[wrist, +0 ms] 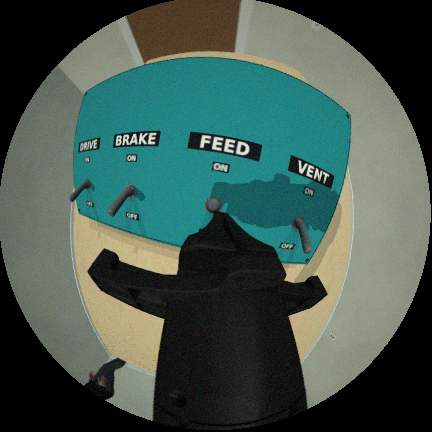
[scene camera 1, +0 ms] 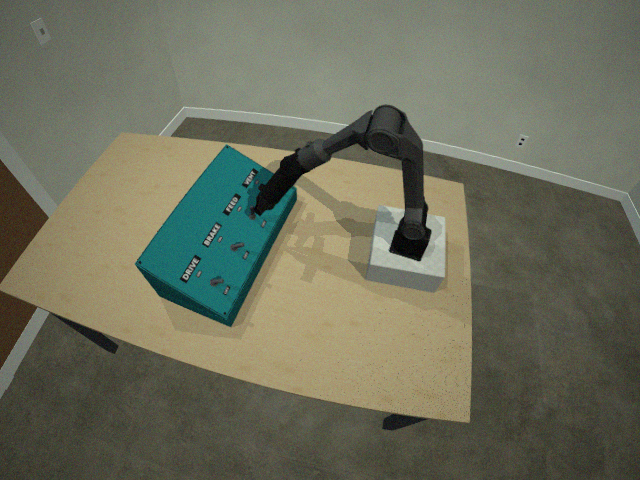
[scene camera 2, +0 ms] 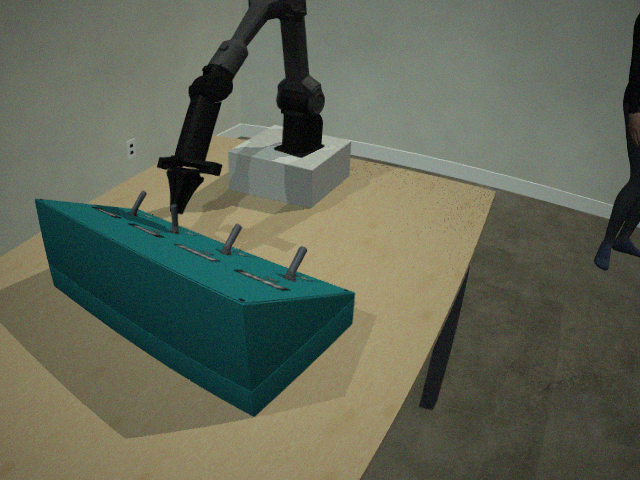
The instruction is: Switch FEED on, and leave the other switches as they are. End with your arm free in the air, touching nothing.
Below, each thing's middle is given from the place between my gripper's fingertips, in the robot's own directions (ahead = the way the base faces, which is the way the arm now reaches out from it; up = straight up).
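Teal switch box (scene camera 2: 243, 328): my gripper 40 mm above it, 80 mm short of it, 70 mm to the right of it.
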